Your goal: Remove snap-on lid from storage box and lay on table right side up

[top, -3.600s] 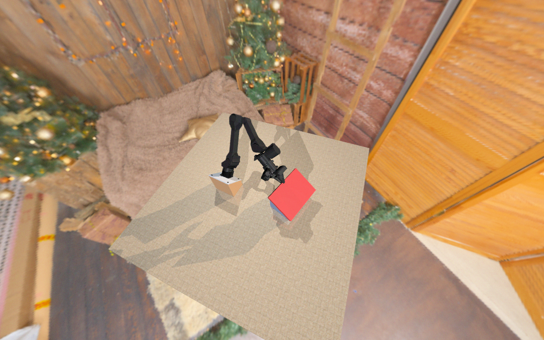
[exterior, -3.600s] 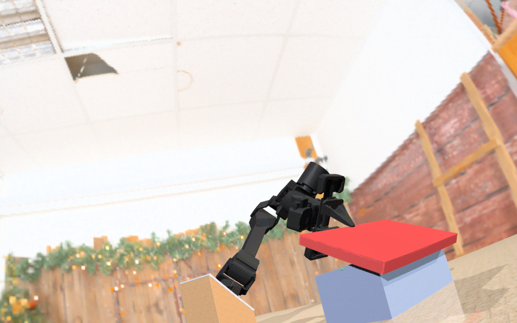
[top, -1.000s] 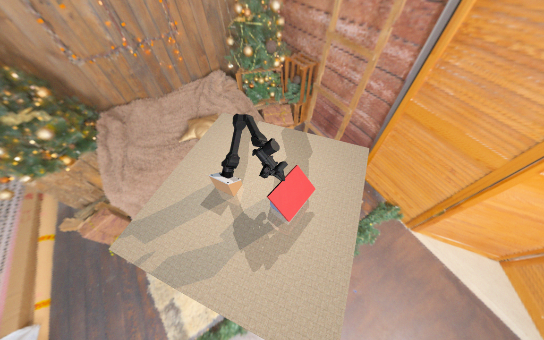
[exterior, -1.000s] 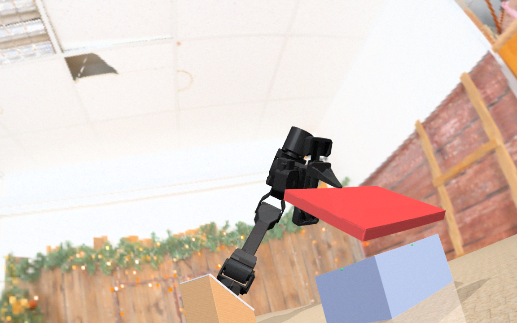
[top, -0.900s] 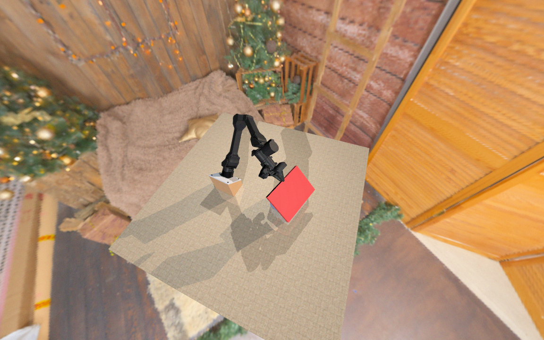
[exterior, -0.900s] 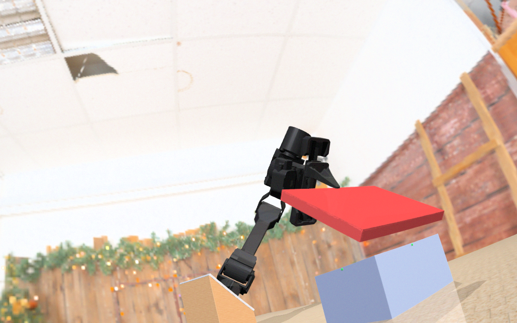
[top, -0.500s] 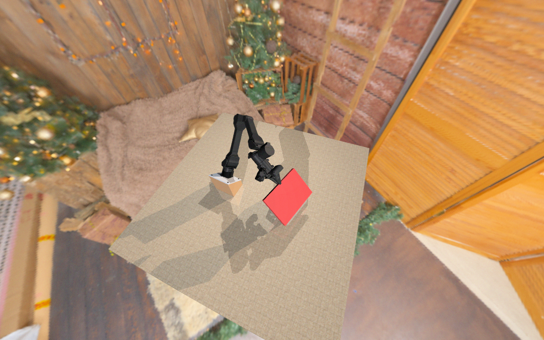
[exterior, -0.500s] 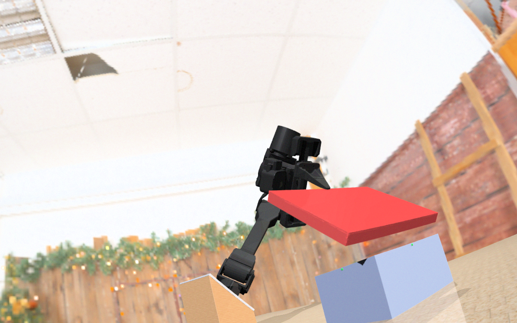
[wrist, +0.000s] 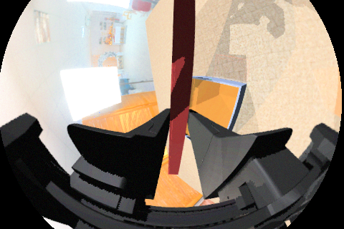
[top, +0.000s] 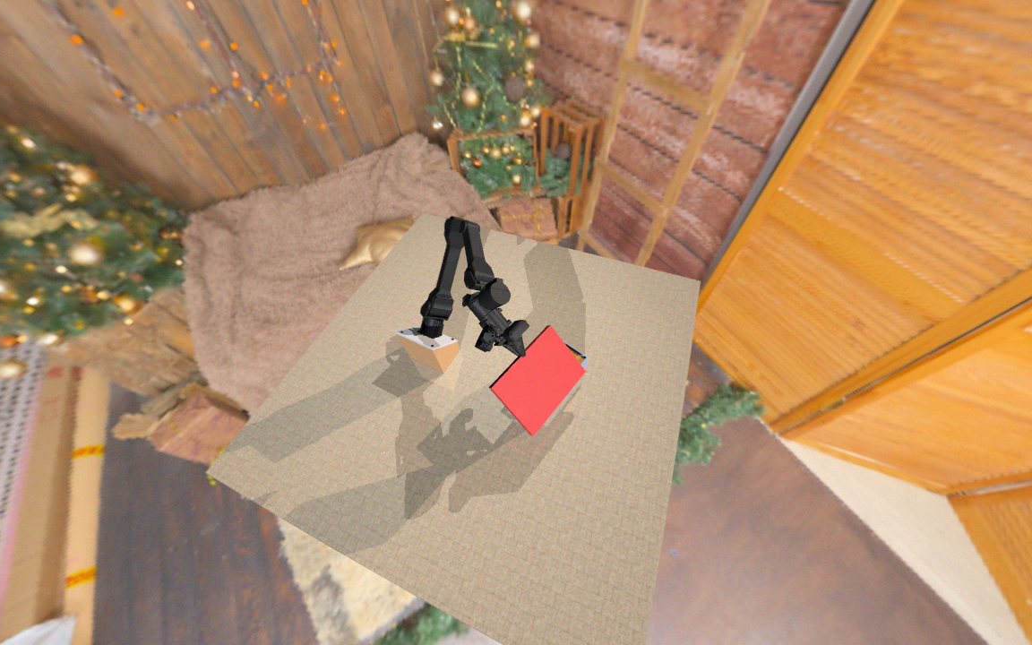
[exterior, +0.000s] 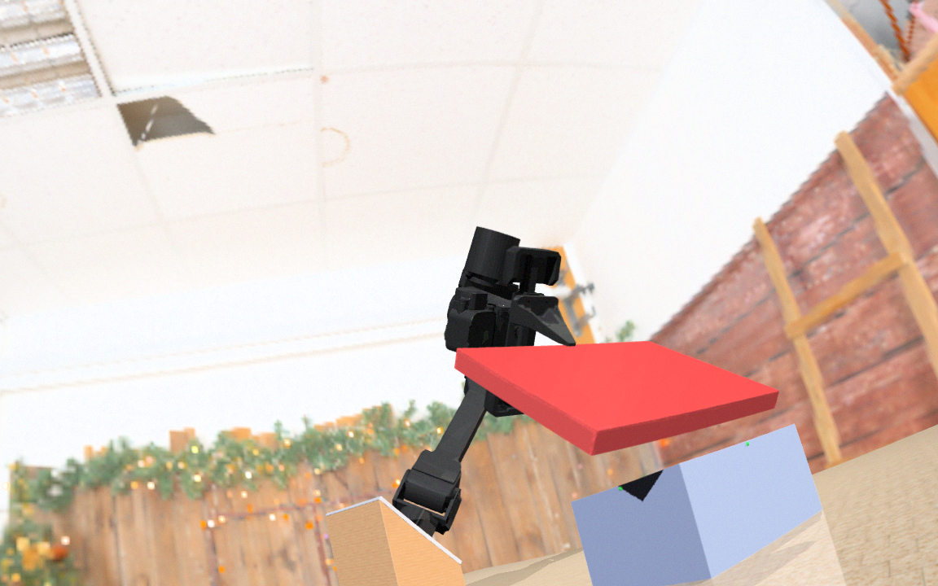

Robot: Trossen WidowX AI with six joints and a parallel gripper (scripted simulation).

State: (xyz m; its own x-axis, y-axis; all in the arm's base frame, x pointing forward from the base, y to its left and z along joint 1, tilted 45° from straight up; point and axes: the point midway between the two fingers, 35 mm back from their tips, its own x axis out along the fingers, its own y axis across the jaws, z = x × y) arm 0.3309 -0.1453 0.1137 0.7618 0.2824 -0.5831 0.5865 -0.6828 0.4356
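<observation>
Right now the red lid is 6 cm ahead of my gripper tip, 5 cm below it and 2 cm to the right of it. From my gripper tip the other things lie so: pale blue storage box: 19 cm below, 7 cm to the left, 6 cm ahead.
</observation>
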